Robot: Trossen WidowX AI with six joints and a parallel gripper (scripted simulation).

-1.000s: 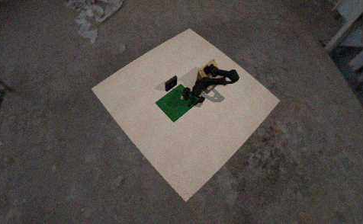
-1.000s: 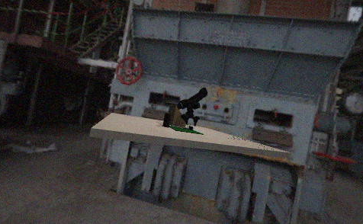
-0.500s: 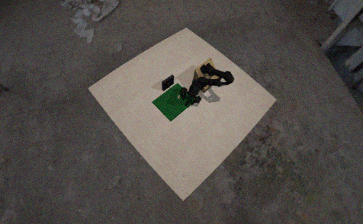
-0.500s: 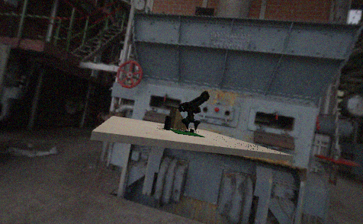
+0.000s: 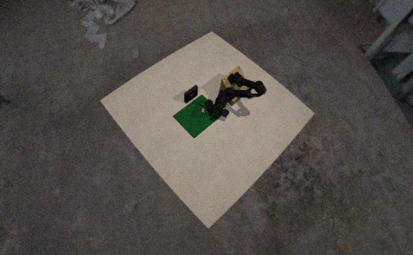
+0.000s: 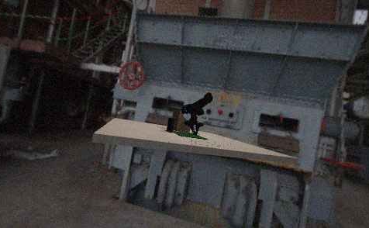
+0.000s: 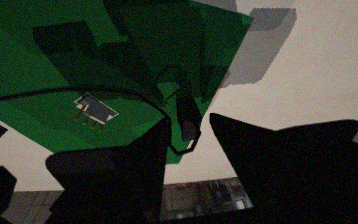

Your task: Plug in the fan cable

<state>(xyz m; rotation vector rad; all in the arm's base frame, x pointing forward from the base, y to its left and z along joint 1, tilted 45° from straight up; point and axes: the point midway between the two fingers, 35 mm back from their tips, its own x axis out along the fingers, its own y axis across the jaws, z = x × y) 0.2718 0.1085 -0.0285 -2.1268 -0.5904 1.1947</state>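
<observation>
The green board lies 10 cm to the right of my gripper tip, 6 cm ahead of it and 4 cm below it. Also, from my gripper tip: black fan (24 cm to the right, 3 cm above, 2 cm behind); then black plug (1 cm ahead).
</observation>
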